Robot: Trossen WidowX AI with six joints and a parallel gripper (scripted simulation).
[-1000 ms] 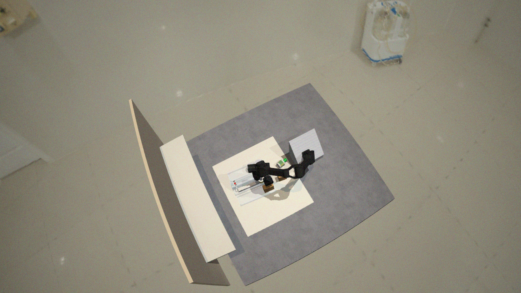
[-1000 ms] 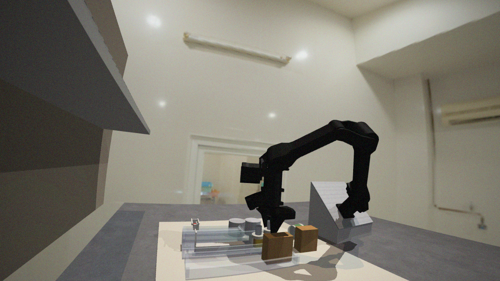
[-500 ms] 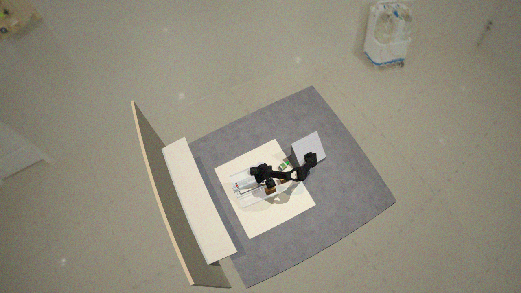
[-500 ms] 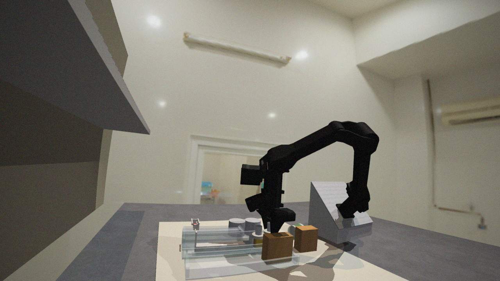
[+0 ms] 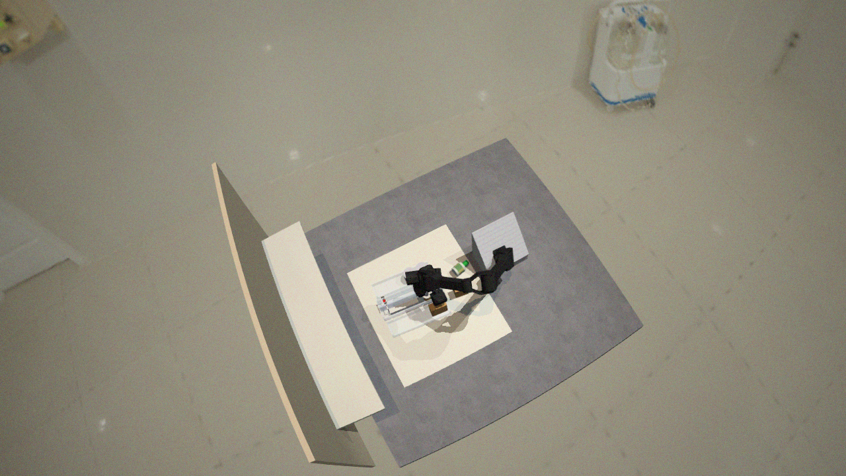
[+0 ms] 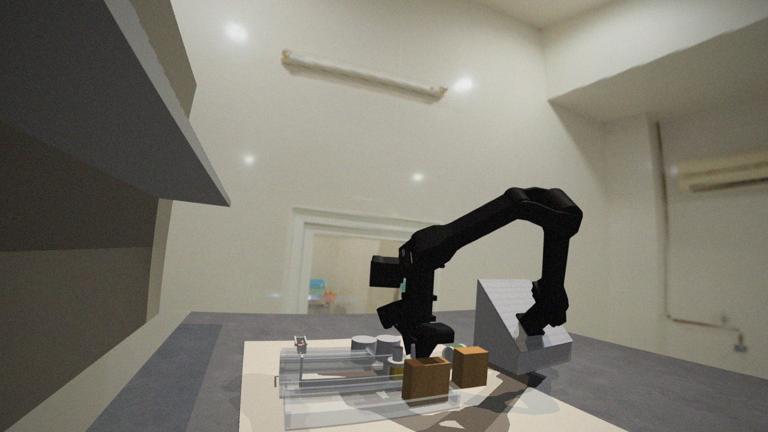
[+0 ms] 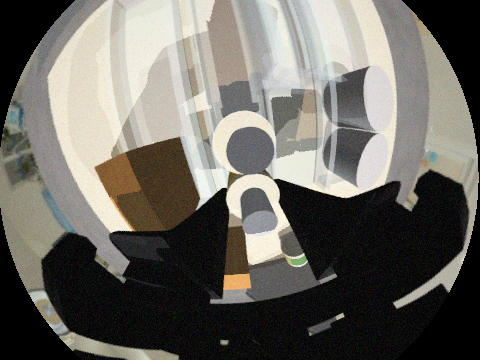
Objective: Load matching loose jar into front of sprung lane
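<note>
The clear pusher lane lies 14 cm ahead of my gripper tip, 3 cm to the right of it and 2 cm below it. Round my gripper tip: pusher plate (15 cm ahead, 4 cm to the right, 1 cm above); green-banded jar (17 cm behind, 6 cm to the right, 1 cm below); shelf (50 cm ahead, 33 cm above, 2 cm to the left).
</note>
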